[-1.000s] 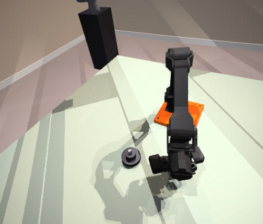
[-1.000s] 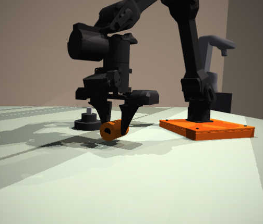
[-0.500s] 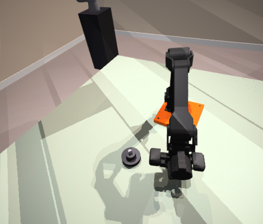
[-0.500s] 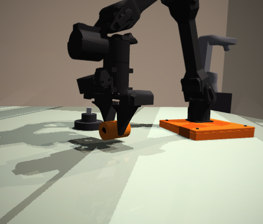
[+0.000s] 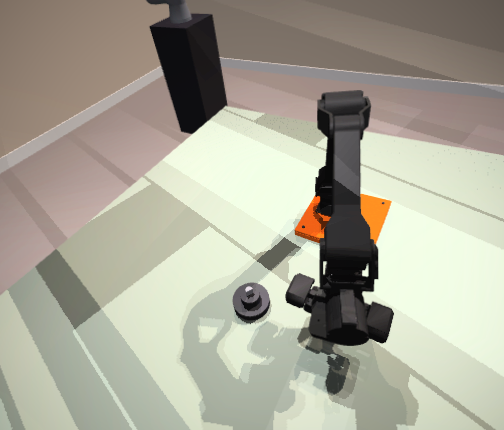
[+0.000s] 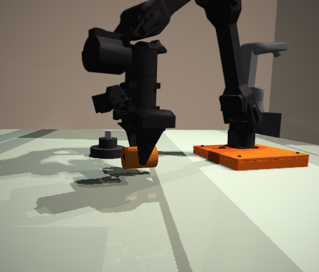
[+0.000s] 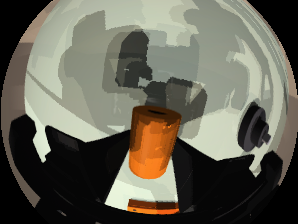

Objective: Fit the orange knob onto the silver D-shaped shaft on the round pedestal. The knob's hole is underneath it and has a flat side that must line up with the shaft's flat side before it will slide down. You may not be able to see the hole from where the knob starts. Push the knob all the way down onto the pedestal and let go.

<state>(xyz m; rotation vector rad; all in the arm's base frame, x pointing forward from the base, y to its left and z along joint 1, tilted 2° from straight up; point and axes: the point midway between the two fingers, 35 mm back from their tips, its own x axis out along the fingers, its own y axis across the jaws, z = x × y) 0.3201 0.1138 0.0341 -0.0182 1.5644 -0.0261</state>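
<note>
Right now my gripper tip is 10 mm past the orange knob and 10 mm below it. The rest, counted from my gripper tip: round pedestal: 20 mm ahead, 180 mm to the right, 10 mm above.
</note>
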